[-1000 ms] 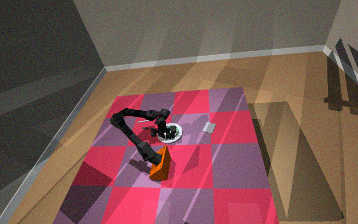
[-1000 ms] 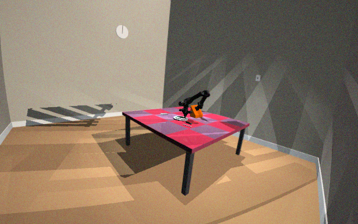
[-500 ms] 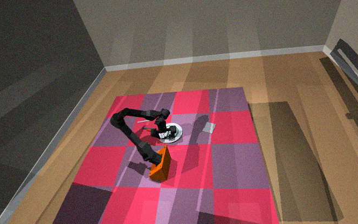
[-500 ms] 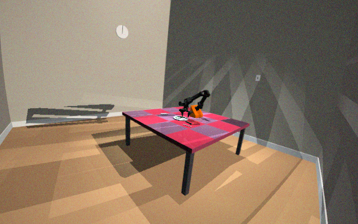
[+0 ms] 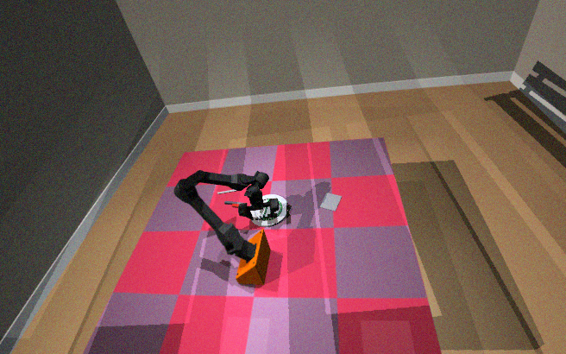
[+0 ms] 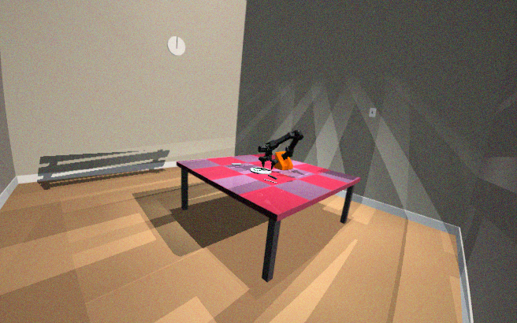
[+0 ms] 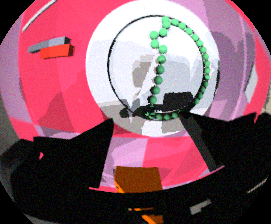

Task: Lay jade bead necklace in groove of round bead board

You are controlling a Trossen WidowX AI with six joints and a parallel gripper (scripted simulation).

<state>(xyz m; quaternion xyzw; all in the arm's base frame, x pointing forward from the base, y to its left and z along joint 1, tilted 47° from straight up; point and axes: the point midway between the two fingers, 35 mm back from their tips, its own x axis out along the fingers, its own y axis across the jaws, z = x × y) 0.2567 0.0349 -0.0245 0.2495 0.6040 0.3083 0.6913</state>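
My gripper tip is 60 mm short of the round white bead board, 20 mm to the left of it and 10 mm above it. Round my gripper tip: red-handled tool (150 mm to the left, 110 mm ahead, 20 mm below); then flat grey pad (330 mm to the right, 100 mm ahead, 20 mm below); then thin white rod (220 mm to the left, 210 mm ahead, 20 mm below).
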